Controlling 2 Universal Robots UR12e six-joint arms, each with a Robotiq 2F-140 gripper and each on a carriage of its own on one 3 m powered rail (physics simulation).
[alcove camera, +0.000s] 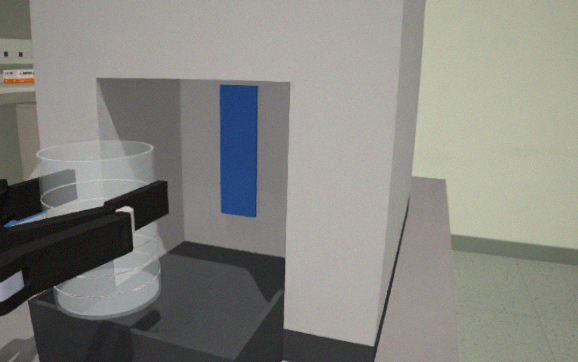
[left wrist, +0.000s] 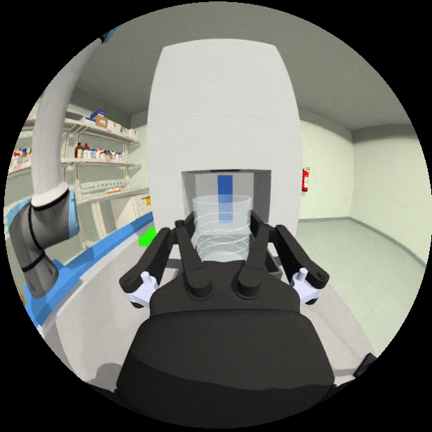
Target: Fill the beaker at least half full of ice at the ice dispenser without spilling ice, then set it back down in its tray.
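The clear beaker (alcove camera: 100, 167) (left wrist: 222, 245) stands upright between the fingers of my left gripper (alcove camera: 110, 192) (left wrist: 221, 217), which is shut on it. No ice shows in it. It is at the front of the alcove of the grey-white ice dispenser (alcove camera: 340, 200) (left wrist: 225, 100), over the front left part of the black drip base (alcove camera: 215, 285) in the alcove camera; whether it touches the base is unclear. A blue upright panel (alcove camera: 239, 150) (left wrist: 225, 185) is at the alcove's back, apart from the beaker. My right gripper and the beaker's tray do not show.
A bright green block (left wrist: 146, 237) lies left of the dispenser, beside a long blue strip (left wrist: 92, 257). A grey arm section (left wrist: 48, 125) rises at the left. Shelves with bottles (left wrist: 100, 162) stand behind it. A red extinguisher (left wrist: 305, 180) hangs at the right wall.
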